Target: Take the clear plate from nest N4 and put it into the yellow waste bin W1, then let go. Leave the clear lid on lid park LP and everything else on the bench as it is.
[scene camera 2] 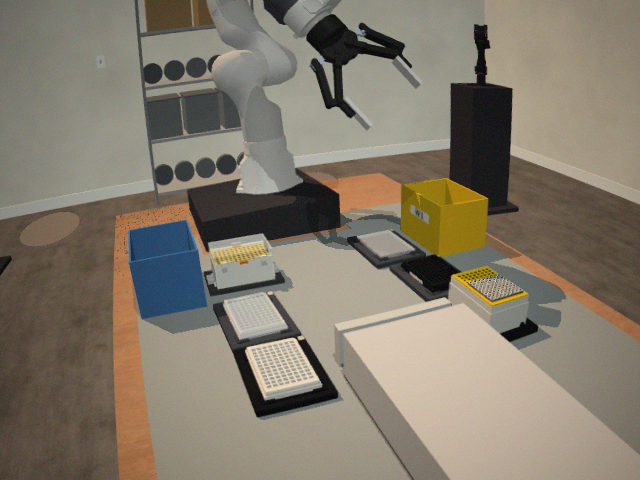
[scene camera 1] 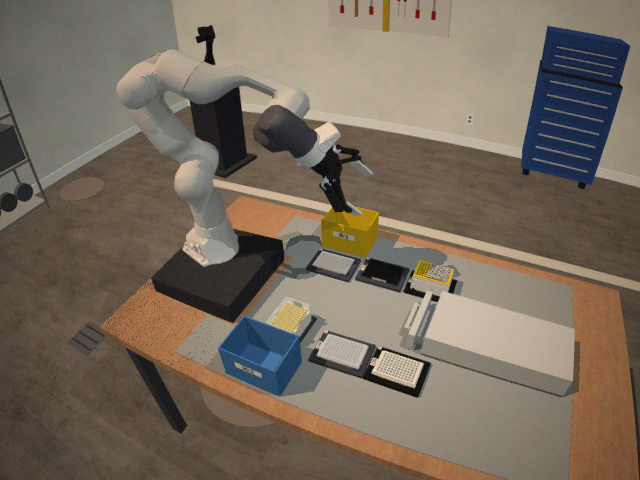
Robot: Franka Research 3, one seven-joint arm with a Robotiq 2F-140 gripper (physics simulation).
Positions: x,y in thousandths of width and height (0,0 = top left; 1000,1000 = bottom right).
Scene:
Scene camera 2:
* my gripper: 618,220
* large pale device: 693,807
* white plate: 440,770
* tip box: 782,632
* clear lid: 602,507
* black plate: 674,566
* clear plate: 395,659

